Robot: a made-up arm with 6 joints. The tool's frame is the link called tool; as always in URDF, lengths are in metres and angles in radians.
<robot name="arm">
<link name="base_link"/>
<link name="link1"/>
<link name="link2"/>
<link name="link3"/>
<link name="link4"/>
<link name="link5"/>
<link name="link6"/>
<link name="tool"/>
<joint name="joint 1" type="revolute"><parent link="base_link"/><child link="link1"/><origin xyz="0 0 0.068" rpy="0 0 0"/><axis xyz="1 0 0"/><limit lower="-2.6" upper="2.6"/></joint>
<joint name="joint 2" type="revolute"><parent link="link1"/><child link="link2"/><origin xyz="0.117 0.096 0.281" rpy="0 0 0"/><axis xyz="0 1 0"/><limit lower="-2.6" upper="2.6"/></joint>
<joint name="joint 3" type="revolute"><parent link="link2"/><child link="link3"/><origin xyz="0.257 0.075 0.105" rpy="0 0 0"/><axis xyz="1 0 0"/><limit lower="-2.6" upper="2.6"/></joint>
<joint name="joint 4" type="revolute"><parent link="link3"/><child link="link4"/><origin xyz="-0.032 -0.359 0.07" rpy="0 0 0"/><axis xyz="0 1 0"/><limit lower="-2.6" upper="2.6"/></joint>
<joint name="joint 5" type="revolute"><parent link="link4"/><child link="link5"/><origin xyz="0.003 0.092 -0.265" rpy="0 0 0"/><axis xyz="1 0 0"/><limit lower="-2.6" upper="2.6"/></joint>
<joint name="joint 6" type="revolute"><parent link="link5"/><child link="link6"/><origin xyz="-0.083 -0.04 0.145" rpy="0 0 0"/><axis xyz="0 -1 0"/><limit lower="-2.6" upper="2.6"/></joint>
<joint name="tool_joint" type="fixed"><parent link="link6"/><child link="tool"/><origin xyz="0.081 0.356 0.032" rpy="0 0 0"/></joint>
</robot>
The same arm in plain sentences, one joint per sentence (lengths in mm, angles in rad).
The arm has six revolute joints in a row. What follows holds with every joint at zero, and every direction is one of the base frame's.
The first joint is mounted 68.0 mm along +z from the base frame's origin and turns about +x, from -2.6000 to 2.6000 rad.
The second joint is mounted 117.0 mm along +x and 96.0 mm along +y and 281.0 mm along +z from the first joint and turns about +y, from -2.6000 to 2.6000 rad.
The third joint is mounted 257.0 mm along +x and 75.0 mm along +y and 105.0 mm along +z from the second joint and turns about +x, from -2.6000 to 2.6000 rad.
The fourth joint is mounted 32.0 mm along -x and 359.0 mm along -y and 70.0 mm along +z from the third joint and turns about +y, from -2.6000 to 2.6000 rad.
The fifth joint is mounted 3.0 mm along +x and 92.0 mm along +y and 265.0 mm along -z from the fourth joint and turns about +x, from -2.6000 to 2.6000 rad.
The sixth joint is mounted 83.0 mm along -x and 40.0 mm along -y and 145.0 mm along +z from the fifth joint and turns about -y, from -2.6000 to 2.6000 rad.
The tool frame, which is the frame that the pose is given for, is mounted 81.0 mm along +x and 356.0 mm along +y and 32.0 mm along +z from the sixth joint; its axes are parallel to the base frame's.

